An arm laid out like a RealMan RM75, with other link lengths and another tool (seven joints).
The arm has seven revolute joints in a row. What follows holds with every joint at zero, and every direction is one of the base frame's.
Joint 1 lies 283.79 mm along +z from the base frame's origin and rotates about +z.
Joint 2 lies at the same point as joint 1 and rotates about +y.
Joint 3 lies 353.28 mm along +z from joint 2 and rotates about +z.
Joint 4 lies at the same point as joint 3 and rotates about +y.
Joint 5 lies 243.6 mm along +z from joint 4 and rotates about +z.
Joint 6 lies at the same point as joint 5 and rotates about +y.
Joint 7 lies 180 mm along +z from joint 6 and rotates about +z.
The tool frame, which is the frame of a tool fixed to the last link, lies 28 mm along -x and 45 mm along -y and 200 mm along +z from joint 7; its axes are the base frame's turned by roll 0, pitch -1 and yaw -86.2 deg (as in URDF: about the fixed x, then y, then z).
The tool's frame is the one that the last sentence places.
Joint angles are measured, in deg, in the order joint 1, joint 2, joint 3, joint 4, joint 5, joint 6, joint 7. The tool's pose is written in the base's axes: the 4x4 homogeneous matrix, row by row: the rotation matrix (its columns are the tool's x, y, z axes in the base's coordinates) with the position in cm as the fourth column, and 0 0 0 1 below. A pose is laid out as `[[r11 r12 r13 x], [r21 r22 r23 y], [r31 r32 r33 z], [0 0 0 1]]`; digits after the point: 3 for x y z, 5 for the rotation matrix.
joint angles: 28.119, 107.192, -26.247, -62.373, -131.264, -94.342, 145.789
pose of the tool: [[0.99463 0.09862 0.03131 45.654], [0.06014 -0.79721 0.60070 57.649], [0.08420 -0.59560 -0.79886 5.058], [0 0 0 1]]
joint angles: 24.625, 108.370, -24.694, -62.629, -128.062, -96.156, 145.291
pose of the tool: [[0.99900 0.04285 -0.01290 46.346], [0.04181 -0.79088 0.61054 55.000], [0.01596 -0.61047 -0.79188 4.308], [0 0 0 1]]
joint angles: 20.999, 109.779, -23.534, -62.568, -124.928, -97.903, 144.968
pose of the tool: [[0.99823 -0.01932 -0.05631 46.947], [0.01968 -0.78562 0.61839 52.137], [-0.05618 -0.61841 -0.78385 3.190], [0 0 0 1]]
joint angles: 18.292, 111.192, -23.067, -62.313, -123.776, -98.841, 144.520
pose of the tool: [[0.99506 -0.06726 -0.07305 47.834], [-0.00799 -0.78753 0.61623 49.689], [-0.09898 -0.61260 -0.78417 1.688], [0 0 0 1]]
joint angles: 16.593, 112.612, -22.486, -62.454, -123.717, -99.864, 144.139
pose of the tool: [[0.99144 -0.10012 -0.08376 48.273], [-0.02854 -0.79240 0.60934 47.805], [-0.12738 -0.60173 -0.78848 0.216], [0 0 0 1]]
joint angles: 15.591, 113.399, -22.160, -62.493, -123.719, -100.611, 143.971
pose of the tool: [[0.98854 -0.12032 -0.09113 48.466], [-0.04126 -0.79619 0.60364 46.622], [-0.14519 -0.59296 -0.79203 -0.675], [0 0 0 1]]
